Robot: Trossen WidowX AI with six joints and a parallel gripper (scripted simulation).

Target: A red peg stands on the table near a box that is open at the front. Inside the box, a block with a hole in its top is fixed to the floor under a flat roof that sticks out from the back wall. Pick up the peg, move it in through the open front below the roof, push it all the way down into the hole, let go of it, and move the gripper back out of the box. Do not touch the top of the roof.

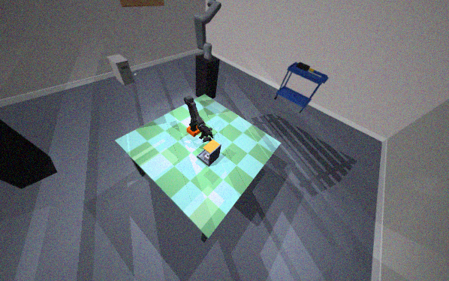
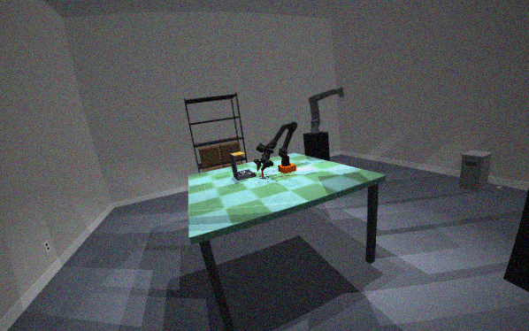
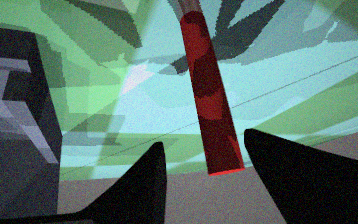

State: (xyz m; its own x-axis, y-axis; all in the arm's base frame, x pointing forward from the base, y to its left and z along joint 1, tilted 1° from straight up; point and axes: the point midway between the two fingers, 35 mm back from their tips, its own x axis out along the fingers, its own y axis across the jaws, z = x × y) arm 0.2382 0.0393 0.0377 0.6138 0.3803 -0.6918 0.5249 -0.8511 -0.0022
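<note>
Now: the red peg 20 mm behind my gripper tip, 10 mm to the right of it and 20 mm below it. Also, from my gripper tip: orange roof 130 mm ahead, 160 mm to the right, 150 mm above.
</note>
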